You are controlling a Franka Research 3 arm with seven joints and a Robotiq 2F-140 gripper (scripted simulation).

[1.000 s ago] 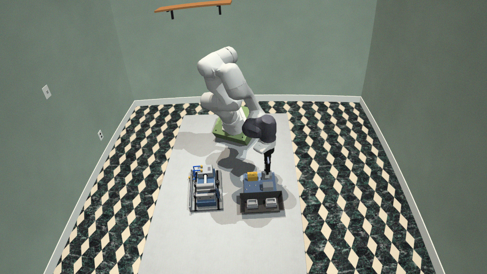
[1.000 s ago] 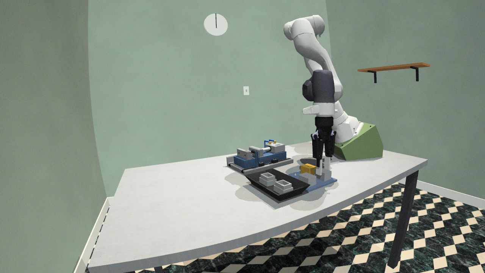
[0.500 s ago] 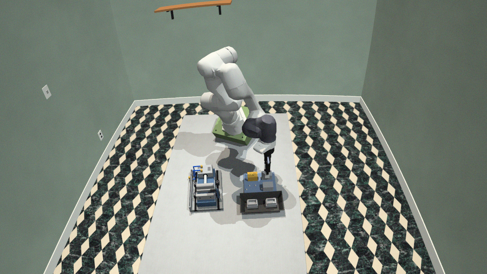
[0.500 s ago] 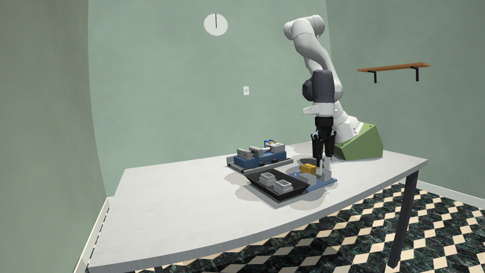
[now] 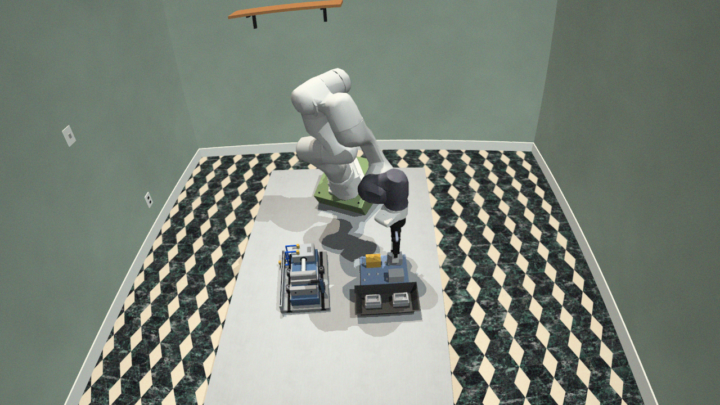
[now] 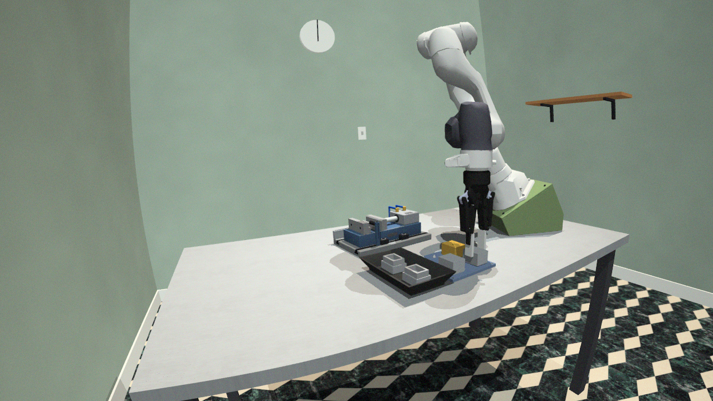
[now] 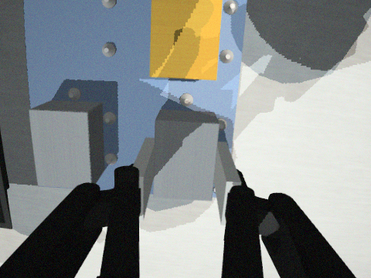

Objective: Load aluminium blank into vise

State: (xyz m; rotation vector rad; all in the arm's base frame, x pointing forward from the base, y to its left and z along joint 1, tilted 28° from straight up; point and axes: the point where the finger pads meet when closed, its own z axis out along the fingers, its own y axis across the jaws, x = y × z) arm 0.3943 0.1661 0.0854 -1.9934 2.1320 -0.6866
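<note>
The blue infeed plate is 4 cm ahead of my hand, 5 cm to the right of it and 6 cm below it. The rest, counted from my hand: aluminium blank (4 cm below); hose block (5 cm behind, 37 cm to the right, 1 cm above); brass blank (1 cm behind, 9 cm to the right, 4 cm below).
</note>
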